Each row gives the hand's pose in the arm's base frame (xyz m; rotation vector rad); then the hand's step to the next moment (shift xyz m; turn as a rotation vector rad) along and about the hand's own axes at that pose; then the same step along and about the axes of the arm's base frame.
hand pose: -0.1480 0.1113 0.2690 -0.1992 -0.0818 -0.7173
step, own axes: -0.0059 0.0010 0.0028 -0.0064 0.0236 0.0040
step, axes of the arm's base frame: -0.0038 0.0051 0.0017 0.0107 0.0223 -0.0006
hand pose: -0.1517 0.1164 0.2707 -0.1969 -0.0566 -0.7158
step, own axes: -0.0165 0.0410 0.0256 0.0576 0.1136 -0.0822
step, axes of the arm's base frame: 0.0149 0.0460 0.0166 0.1167 0.0302 -0.0919
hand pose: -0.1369 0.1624 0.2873 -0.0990 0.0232 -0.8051
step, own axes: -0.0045 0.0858 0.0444 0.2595 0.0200 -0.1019
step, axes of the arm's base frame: 0.0611 0.0659 0.0358 0.1883 -0.1814 -0.0989
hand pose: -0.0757 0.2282 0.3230 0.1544 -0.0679 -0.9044
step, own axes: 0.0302 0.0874 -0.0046 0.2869 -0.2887 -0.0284
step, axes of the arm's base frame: 0.0871 0.0299 0.0094 -0.0439 -0.3983 -0.0766
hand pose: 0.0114 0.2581 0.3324 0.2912 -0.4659 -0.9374
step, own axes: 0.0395 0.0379 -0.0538 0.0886 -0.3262 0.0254
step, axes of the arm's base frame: 0.0736 -0.0091 -0.0199 -0.1972 -0.2580 -0.0973
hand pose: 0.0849 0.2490 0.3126 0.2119 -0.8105 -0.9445
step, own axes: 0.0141 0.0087 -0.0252 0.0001 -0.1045 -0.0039
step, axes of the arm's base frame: 0.0277 -0.0104 -0.0058 -0.0639 -0.0625 -0.0543
